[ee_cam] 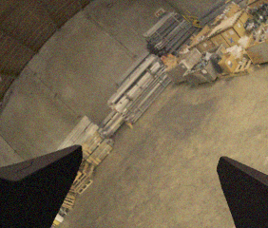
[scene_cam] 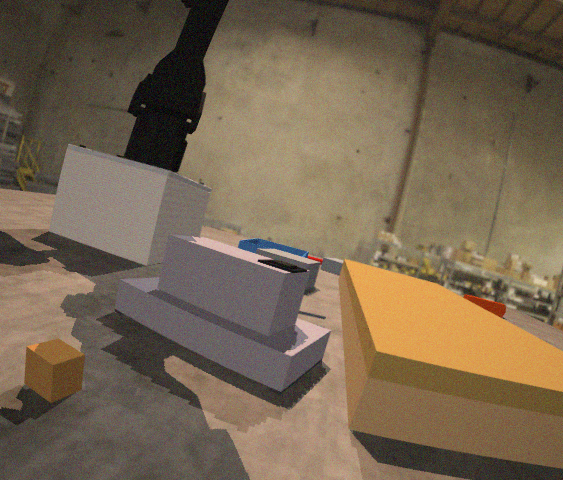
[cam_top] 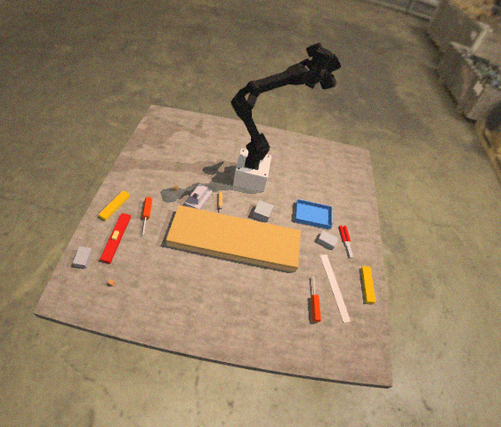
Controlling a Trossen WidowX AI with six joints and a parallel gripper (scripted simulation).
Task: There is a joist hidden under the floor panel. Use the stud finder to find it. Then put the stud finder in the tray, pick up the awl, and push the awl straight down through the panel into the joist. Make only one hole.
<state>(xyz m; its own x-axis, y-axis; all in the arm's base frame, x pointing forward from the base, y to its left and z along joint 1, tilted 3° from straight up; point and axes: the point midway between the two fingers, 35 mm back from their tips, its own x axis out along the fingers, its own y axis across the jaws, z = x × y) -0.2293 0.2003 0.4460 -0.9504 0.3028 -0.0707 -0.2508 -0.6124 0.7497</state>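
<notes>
Now: the grey stud finder 44 cm ahead of my gripper tip, 43 cm to the right of it and 51 cm below it. The rest, counted from my gripper tip: square indicator window 46 cm ahead, 43 cm to the right, 49 cm below; blue tray 39 cm ahead, 9 cm to the left, 54 cm below; awl 45 cm ahead, 32 cm to the right, 54 cm below.
</notes>
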